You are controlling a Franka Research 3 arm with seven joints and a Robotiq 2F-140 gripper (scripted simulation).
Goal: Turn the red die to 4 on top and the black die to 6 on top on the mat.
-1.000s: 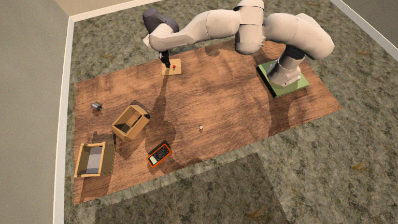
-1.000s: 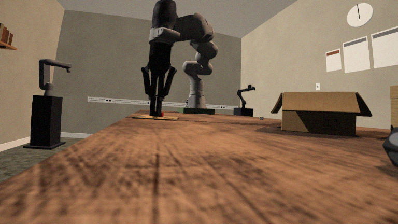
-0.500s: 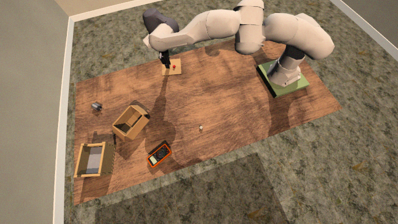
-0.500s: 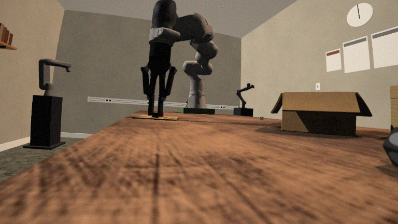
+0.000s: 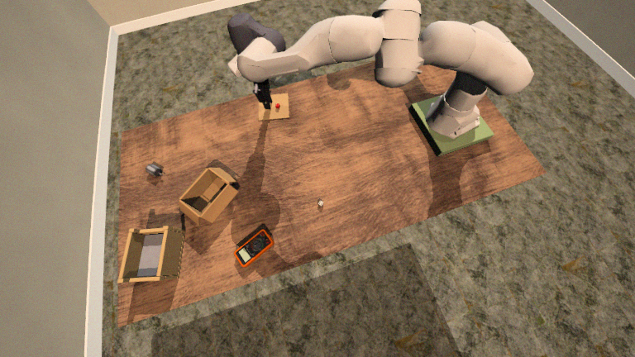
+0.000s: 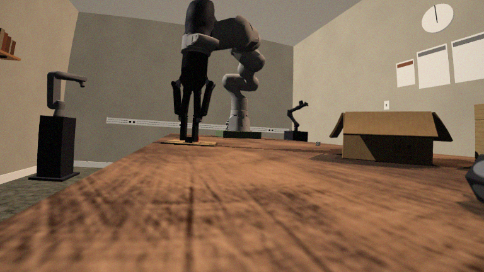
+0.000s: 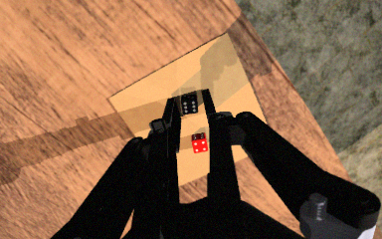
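My hand is 3 cm above the black die. Round my hand: cardboard box 30 cm ahead, 36 cm to the left; then tan mat 2 cm behind, 1 cm to the left, 4 cm below; then red die 4 cm behind, 2 cm to the left, 3 cm below.
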